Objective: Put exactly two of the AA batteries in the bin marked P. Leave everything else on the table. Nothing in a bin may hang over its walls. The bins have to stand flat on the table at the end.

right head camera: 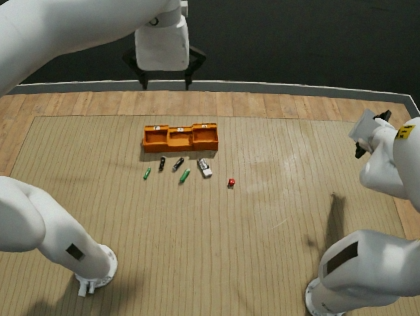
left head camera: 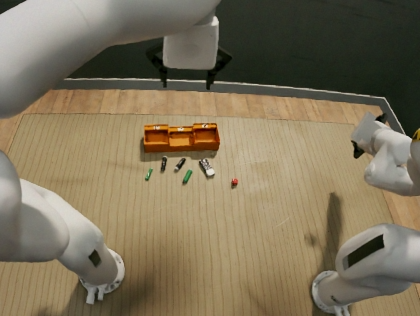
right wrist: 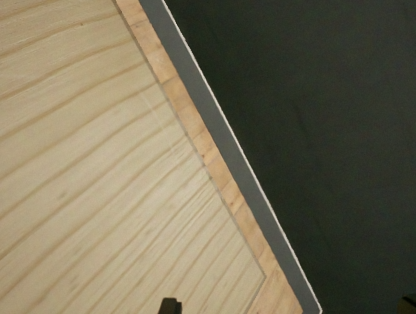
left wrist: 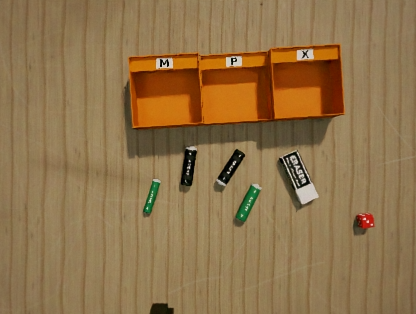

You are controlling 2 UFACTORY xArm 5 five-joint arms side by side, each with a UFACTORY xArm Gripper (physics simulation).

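Where they show: left gripper, between the fingertips: (right head camera: 166, 85) (left head camera: 186, 84); left arm's base, origin of its link: (right head camera: 96, 266) (left head camera: 101, 271); right arm's base, origin of its link: (right head camera: 325, 298) (left head camera: 330, 291).
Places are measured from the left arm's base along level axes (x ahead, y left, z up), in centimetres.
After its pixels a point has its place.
Observation:
The orange bin marked P (left wrist: 235, 102) {z 0.7, x 44.6, y -19.6 cm} (left head camera: 181, 137) {z 0.7, x 47.4, y -19.3 cm} (right head camera: 180, 138) {z 0.7, x 47.0, y -19.0 cm} is the empty middle one of three joined bins, flat on the table. Two black batteries (left wrist: 189, 166) {z 1.4, x 36.0, y -14.4 cm} (left wrist: 231, 167) {z 1.4, x 36.3, y -19.6 cm} and a green battery (left wrist: 248, 203) {z 1.5, x 31.9, y -22.1 cm} (left head camera: 187, 176) {z 1.3, x 31.3, y -22.1 cm} (right head camera: 185, 175) {z 1.2, x 31.7, y -22.5 cm} of similar thickness lie in front of the bins. A slimmer green battery (left wrist: 152, 197) {z 1.0, x 31.7, y -10.0 cm} (left head camera: 149, 174) {z 0.9, x 31.3, y -10.0 cm} (right head camera: 147, 173) {z 0.9, x 31.5, y -10.0 cm} lies at the left. My left gripper (left head camera: 187, 86) {z 38.8, x 31.5, y -19.6 cm} (right head camera: 166, 86) {z 38.8, x 31.5, y -19.6 cm} is open and empty, high above the table, its camera looking down on the bins. My right gripper (right wrist: 289, 304) {z 17.6, x 42.9, y -79.1 cm} is open and empty, far to the right.
The empty bins M (left wrist: 166, 105) {z 0.7, x 43.5, y -10.8 cm} and X (left wrist: 306, 97) {z 0.7, x 45.9, y -28.6 cm} flank P. An eraser (left wrist: 299, 177) {z 1.3, x 35.7, y -28.4 cm} (left head camera: 206, 167) {z 1.3, x 35.2, y -28.2 cm} (right head camera: 204, 167) {z 1.3, x 35.2, y -28.3 cm} lies right of the batteries, and a red die (left wrist: 365, 220) {z 1.6, x 30.9, y -37.1 cm} (left head camera: 234, 182) {z 1.5, x 30.1, y -37.2 cm} (right head camera: 231, 182) {z 1.6, x 30.2, y -37.3 cm} lies farther right. The large left arm spans the upper left of both head views.

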